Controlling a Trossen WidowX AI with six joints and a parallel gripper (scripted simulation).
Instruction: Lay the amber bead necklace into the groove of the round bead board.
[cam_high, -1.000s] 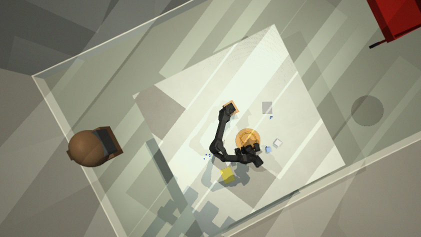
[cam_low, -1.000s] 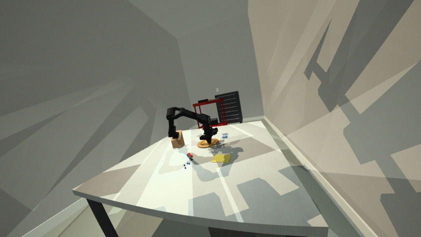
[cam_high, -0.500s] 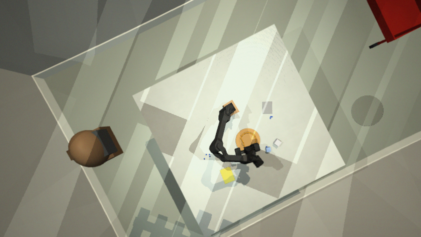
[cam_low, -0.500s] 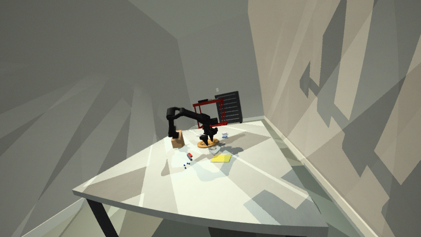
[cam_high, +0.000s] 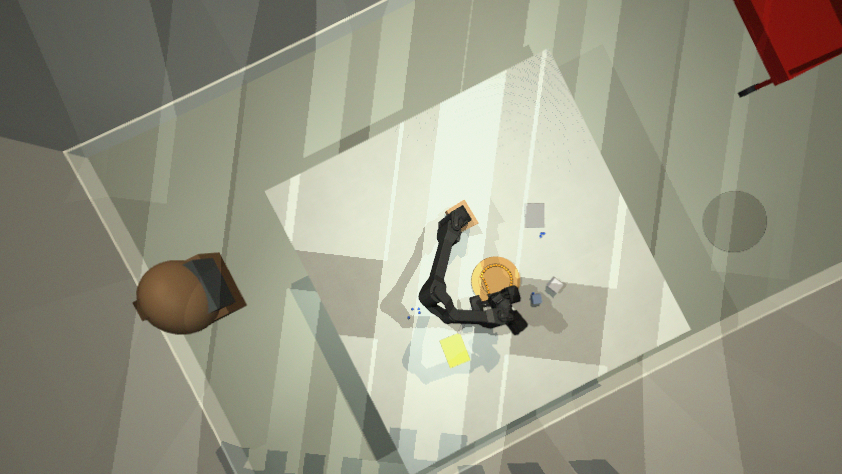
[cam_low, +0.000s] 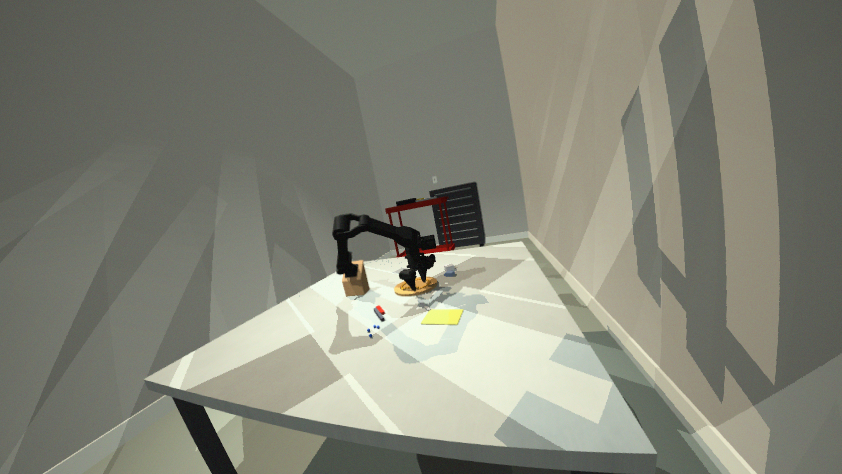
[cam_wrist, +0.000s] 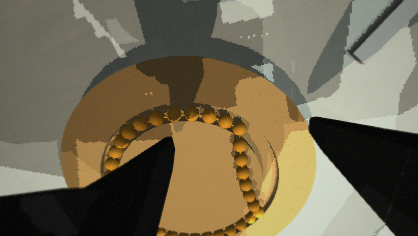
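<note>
The round bead board is 30 mm behind my gripper tip, 50 mm to the left of it and 20 mm below it. The rest, counted from my gripper tip: yellow pad 120 mm ahead, 240 mm to the right, 20 mm below; then light blue cube 120 mm ahead, 160 mm to the left, 10 mm below; then red-handled tool 120 mm behind, 180 mm to the right, 10 mm below.
</note>
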